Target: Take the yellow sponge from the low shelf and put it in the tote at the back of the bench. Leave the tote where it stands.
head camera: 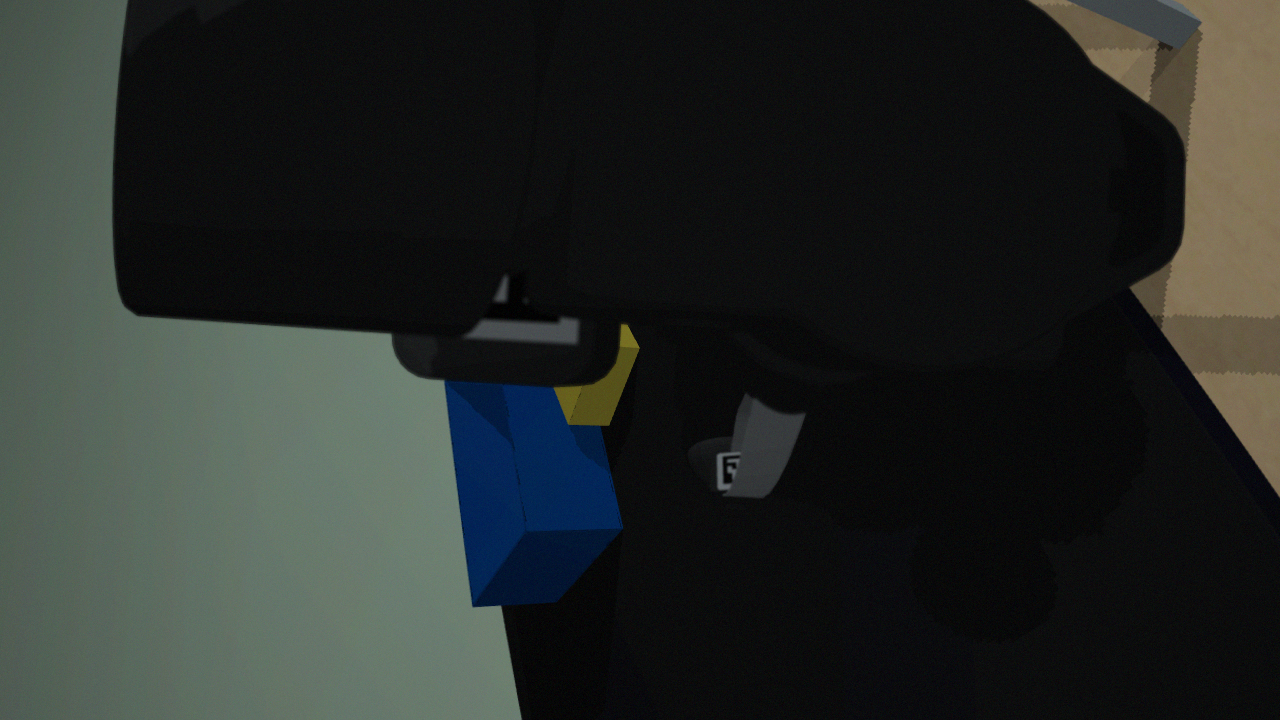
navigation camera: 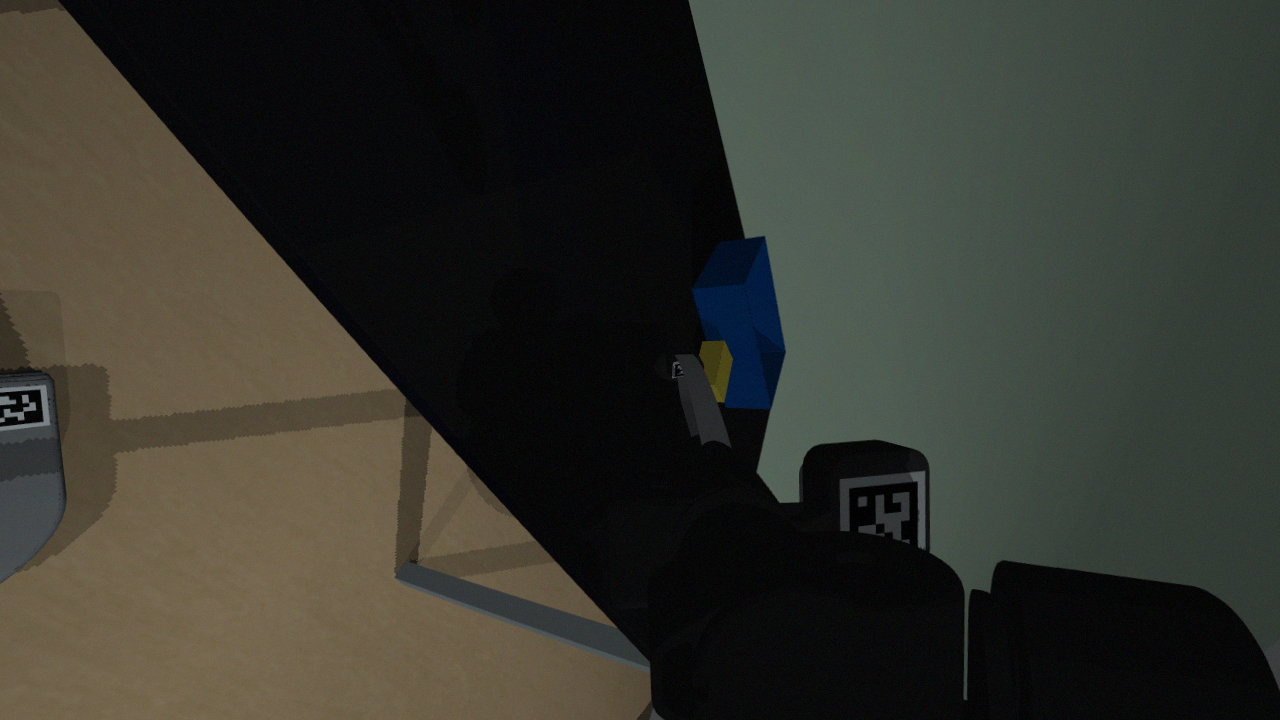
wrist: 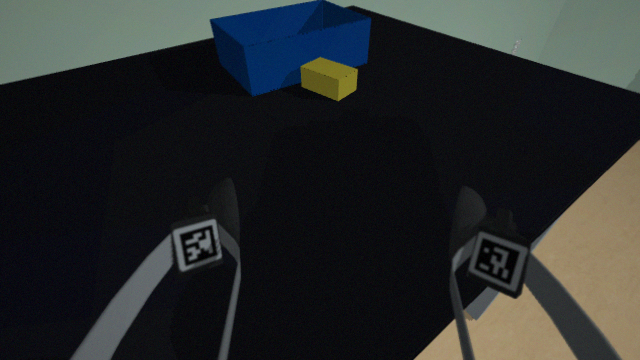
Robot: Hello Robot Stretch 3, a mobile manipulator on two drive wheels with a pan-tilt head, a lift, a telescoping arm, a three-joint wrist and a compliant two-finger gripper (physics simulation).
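Places are measured from the robot's base along level axes (x ahead, y left, z up), in centimetres.
Where they show: gripper, fingertip midpoint: [navigation camera: 679, 438].
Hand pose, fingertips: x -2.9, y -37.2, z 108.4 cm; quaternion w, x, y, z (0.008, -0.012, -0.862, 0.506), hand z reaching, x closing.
After its pixels a point has its place.
The yellow sponge [head camera: 601, 394] {z 93.6, x 1.4, y -84.5 cm} [navigation camera: 715, 367] {z 95.3, x -0.3, y -83.2 cm} [wrist: 325, 79] is a small yellow block. It lies on the black top [head camera: 760, 644] {z 91.4, x 19.1, y -58.5 cm} [navigation camera: 581, 223] {z 91.4, x 19.9, y -48.5 cm} [wrist: 500, 105], close in front of the long side of the tote. The blue tote [head camera: 563, 483] {z 96.8, x 10.2, y -85.3 cm} [navigation camera: 738, 313] {z 99.2, x 9.5, y -85.9 cm} [wrist: 280, 62] is an open box near the far edge, by the wall; its floor is hidden in the wrist view. My gripper [head camera: 716, 461] [navigation camera: 673, 368] [wrist: 342, 207] {z 108.4, x -2.9, y -37.2 cm} is open, with its fingers wide apart and no object between them. In the wrist view the sponge and tote are beyond the fingertips. The arm covers part of both in the head view.
A pale green wall [head camera: 268, 492] {z 121.1, x 17.3, y -132.0 cm} [navigation camera: 984, 223] {z 142.5, x 27.0, y -124.2 cm} [wrist: 100, 30] stands behind the black top. Tan floor [head camera: 1244, 223] {z 0.0, x -26.9, y -71.5 cm} [navigation camera: 179, 313] {z 0.1, x 14.9, y -36.6 cm} [wrist: 590, 250] lies beyond its near edge. A grey bar [head camera: 1163, 22] {z 7.5, x -57.3, y -79.3 cm} [navigation camera: 519, 612] {z 46.3, x -57.5, y -78.9 cm} shows over the floor. A grey part with a marker [navigation camera: 26, 492] {z 16.0, x -12.5, y -13.1 cm} is at the left.
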